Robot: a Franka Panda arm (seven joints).
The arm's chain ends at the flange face. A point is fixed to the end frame.
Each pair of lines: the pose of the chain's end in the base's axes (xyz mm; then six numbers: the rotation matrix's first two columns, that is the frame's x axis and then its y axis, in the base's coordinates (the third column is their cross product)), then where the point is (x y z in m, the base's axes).
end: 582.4, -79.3, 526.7, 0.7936, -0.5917, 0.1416, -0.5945, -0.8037, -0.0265
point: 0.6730 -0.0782 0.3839
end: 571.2, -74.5, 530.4, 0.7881, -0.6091, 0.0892, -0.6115, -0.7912, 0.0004
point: 0.6533 -0.0736 0.3825
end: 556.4, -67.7, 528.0, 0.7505, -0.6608, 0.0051, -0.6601, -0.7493, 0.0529
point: 0.6236 -0.0698 0.3728
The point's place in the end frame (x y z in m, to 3 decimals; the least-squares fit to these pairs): 0.051 -0.051 0.153
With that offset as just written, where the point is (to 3 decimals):
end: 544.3, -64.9, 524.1, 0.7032, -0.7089, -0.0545, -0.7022, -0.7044, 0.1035
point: 0.599 -0.070 0.364
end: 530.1, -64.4, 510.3, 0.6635, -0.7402, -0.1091, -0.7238, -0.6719, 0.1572
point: 0.572 -0.072 0.347
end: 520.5, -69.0, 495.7, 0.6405, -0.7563, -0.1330, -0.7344, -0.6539, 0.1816
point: 0.556 -0.077 0.331
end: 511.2, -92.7, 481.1, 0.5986, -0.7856, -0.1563, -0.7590, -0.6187, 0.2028
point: 0.541 -0.102 0.315
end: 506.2, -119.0, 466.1, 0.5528, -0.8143, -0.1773, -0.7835, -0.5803, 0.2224
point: 0.531 -0.128 0.299
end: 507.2, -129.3, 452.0, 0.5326, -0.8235, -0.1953, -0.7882, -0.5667, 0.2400
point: 0.527 -0.138 0.284
